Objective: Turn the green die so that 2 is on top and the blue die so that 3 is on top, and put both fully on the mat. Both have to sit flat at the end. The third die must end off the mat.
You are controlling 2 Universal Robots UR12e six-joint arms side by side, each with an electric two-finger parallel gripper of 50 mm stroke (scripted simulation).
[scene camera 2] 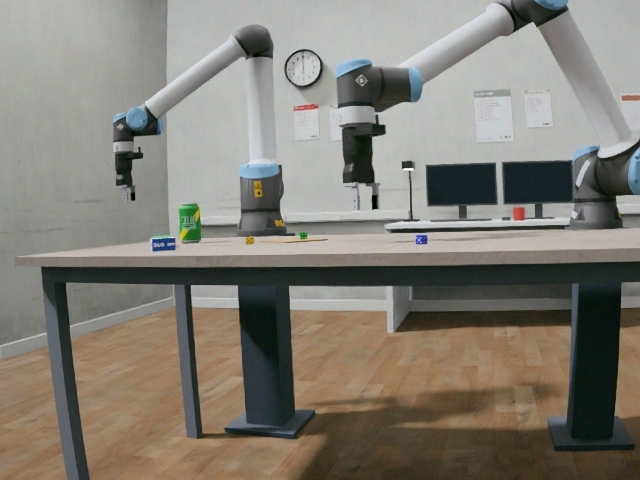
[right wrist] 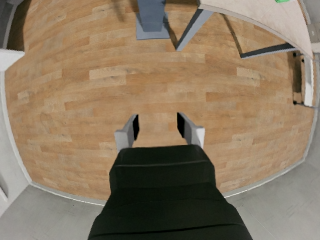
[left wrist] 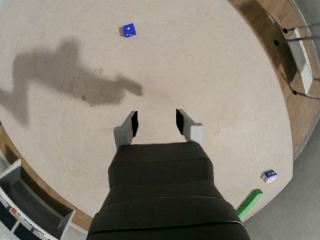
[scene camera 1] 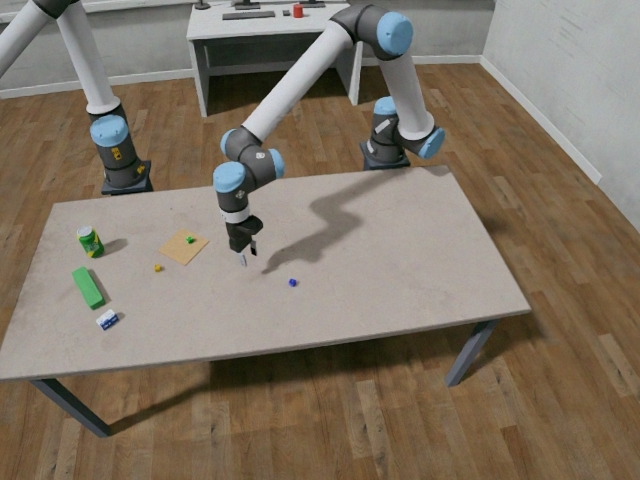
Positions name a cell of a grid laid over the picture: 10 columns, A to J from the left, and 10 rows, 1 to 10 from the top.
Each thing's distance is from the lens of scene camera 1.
tan mat (scene camera 1: C6): 163 cm
long green block (scene camera 1: B7): 156 cm
